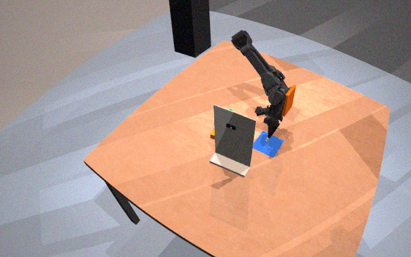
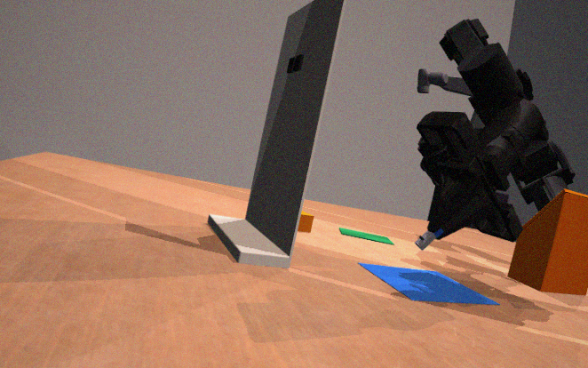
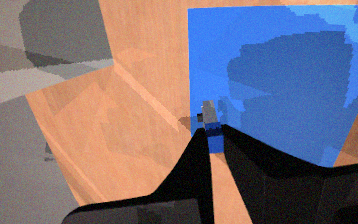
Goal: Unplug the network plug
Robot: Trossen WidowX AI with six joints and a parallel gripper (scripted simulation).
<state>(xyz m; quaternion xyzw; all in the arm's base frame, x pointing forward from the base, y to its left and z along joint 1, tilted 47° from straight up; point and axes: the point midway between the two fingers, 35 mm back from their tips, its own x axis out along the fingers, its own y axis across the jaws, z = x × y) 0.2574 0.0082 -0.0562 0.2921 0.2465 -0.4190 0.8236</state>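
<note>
Right now my gripper tip is 6 cm above the blue marked square and 1 cm past it. Round my gripper tip: grey upright panel: 17 cm ahead, 10 cm to the right, 8 cm above; small orange cube: 23 cm to the right, 8 cm ahead, 4 cm below; blue network plug: right at my gripper tip.
</note>
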